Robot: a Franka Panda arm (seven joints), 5 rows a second.
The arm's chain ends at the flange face. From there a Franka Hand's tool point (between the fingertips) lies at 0.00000 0.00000 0.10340 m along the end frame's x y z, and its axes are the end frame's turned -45 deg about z.
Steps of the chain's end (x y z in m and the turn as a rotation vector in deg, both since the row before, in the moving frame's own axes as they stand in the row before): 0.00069, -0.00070, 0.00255, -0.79, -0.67, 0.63; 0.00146, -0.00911, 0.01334, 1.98, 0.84, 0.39; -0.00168, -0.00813, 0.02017, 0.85, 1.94, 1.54; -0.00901, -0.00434, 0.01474, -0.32, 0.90, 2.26; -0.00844, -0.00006, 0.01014, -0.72, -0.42, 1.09
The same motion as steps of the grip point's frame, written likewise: -0.00088, 0.00014, 0.00253, -0.08, -1.03, 0.63; 0.01108, -0.00685, 0.01327, 0.81, 1.99, 0.39; 0.00810, -0.00550, 0.02010, -0.77, 1.97, 1.54; -0.00259, -0.00787, 0.01473, -0.86, 0.41, 2.26; -0.00738, -0.00564, 0.01013, -0.21, -0.81, 1.09
